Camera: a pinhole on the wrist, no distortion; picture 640 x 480 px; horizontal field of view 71.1 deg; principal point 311.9 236.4 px. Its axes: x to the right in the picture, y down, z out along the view. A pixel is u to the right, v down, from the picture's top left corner.
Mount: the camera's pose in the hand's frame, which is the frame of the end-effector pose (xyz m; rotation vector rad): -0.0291 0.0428 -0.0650 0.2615 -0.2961 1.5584
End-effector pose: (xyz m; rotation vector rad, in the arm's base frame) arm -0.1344 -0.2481 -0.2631 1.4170 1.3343 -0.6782
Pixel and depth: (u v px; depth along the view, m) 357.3 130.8 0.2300
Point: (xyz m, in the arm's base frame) -0.1061 -0.3901 -0.3356
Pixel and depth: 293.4 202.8 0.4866
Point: -0.1803 -0.6242 -0.4235
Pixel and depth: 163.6 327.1 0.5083
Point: -0.3583 -0.6645 -0.3306
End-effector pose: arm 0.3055 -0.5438 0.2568 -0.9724 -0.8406 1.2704
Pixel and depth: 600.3 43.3 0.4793
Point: -0.1924 -0.3156 0.2870
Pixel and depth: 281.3 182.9 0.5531
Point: -0.0281 -0.4713 0.5937
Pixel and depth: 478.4 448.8 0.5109
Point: -0.1815 -0.7672 0.3995
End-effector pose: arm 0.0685 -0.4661 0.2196 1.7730 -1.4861 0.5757
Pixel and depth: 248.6 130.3 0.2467
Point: 0.1288 -0.5973 0.1215
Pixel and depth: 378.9 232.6 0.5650
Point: 0.0735 -0.8196 -0.1354
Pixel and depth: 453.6 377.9 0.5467
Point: -0.0543 -0.7190 -0.2505
